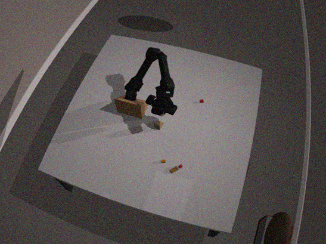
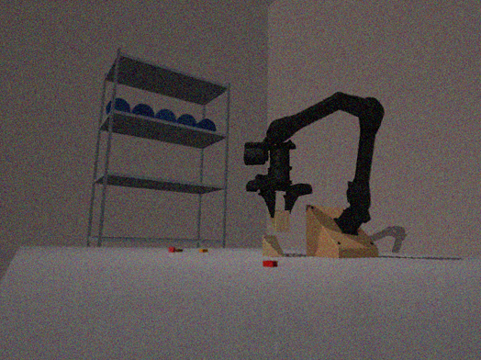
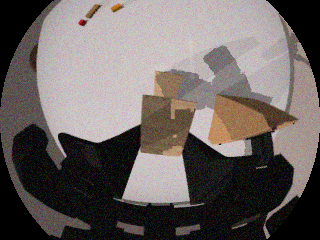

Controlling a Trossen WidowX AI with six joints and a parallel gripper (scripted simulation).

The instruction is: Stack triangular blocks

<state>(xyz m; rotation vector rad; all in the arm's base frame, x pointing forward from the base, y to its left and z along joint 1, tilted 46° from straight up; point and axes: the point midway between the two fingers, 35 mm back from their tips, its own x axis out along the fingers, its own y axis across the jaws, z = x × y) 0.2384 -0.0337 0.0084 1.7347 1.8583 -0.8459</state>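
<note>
My gripper tip is 5 cm to the left of the triangular block and 9 cm above it. Round my gripper tip: orange piece (13 cm ahead, 26 cm to the right, 10 cm below); then red bit (24 cm ahead, 25 cm to the right, 10 cm below); then tan piece (21 cm ahead, 28 cm to the right, 10 cm below).
</note>
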